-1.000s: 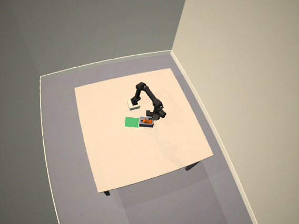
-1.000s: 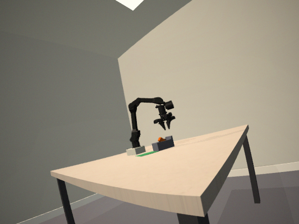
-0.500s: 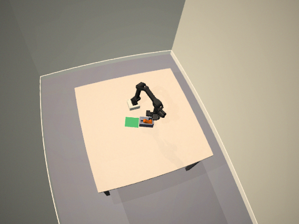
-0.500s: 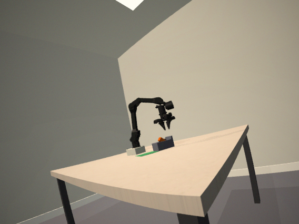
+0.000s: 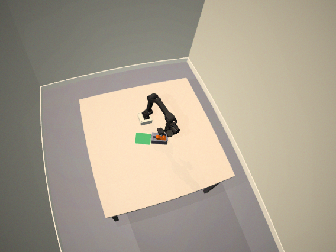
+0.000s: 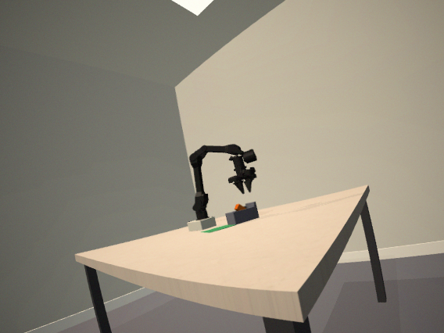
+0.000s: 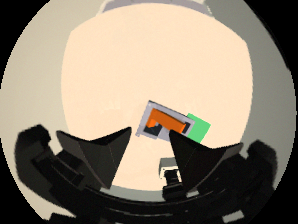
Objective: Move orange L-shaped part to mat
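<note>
My gripper tip is 3 cm past the orange L-shaped part, 2 cm to the left of it and 10 cm above it. From my gripper tip the other things lie so: green mat: 10 cm behind, 19 cm to the right, 16 cm below.
</note>
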